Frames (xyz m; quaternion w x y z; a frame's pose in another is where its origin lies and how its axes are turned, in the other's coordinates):
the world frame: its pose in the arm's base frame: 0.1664 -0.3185 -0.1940 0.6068 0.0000 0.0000 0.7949
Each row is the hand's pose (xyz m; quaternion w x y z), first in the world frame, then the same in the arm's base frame.
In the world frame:
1: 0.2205 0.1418 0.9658 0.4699 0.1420 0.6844 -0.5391
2: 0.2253 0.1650 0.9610 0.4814 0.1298 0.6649 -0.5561
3: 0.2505 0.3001 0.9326 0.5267 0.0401 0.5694 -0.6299
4: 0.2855 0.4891 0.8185 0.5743 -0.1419 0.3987 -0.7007
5: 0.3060 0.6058 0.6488 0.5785 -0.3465 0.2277 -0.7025
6: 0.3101 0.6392 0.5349 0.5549 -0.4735 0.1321 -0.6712
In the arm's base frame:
1: -0.0285 -0.1432 0.7718 0.7136 -0.4578 0.5282 0.0464
2: -0.0522 -0.1447 0.7670 0.7342 -0.4498 0.5066 0.0452
3: -0.1891 -0.1560 0.7386 0.8203 -0.4283 0.3774 0.0364
4: -0.3807 -0.1720 0.6245 0.9055 -0.4030 0.1291 0.0313
5: -0.4986 -0.1830 0.4548 0.9094 -0.3912 -0.1373 0.0336
6: -0.5319 -0.1879 0.3409 0.8702 -0.3923 -0.2962 0.0338

